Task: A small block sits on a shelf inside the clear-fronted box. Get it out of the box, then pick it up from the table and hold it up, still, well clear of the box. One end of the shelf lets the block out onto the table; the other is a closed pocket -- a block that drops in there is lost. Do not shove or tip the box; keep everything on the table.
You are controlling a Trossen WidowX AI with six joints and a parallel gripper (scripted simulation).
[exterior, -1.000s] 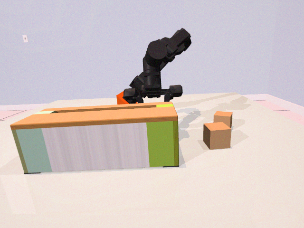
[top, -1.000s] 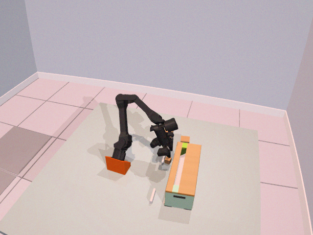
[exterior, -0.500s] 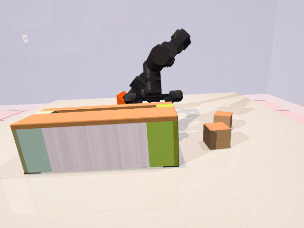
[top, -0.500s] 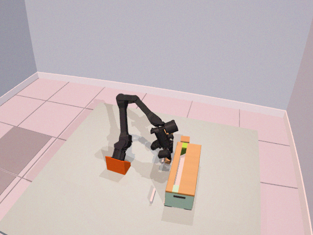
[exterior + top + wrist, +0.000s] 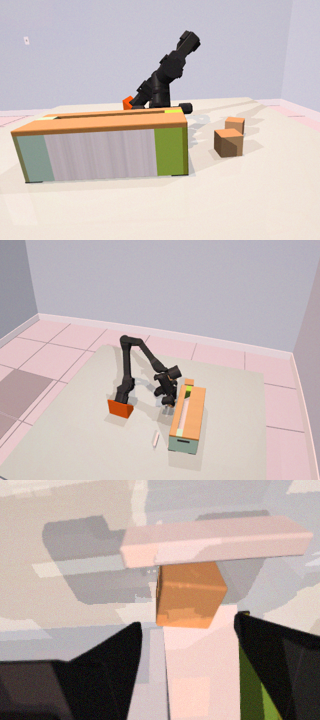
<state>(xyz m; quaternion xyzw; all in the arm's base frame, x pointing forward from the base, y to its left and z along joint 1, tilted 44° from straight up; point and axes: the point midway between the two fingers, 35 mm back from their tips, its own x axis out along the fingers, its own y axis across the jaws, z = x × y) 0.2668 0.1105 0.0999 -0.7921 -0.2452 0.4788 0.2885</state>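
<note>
My gripper tip is now 2 cm past the tan block and 1 cm above it. The rest, counted from my gripper tip: long box: 13 cm to the right, 7 cm ahead, 3 cm above.
</note>
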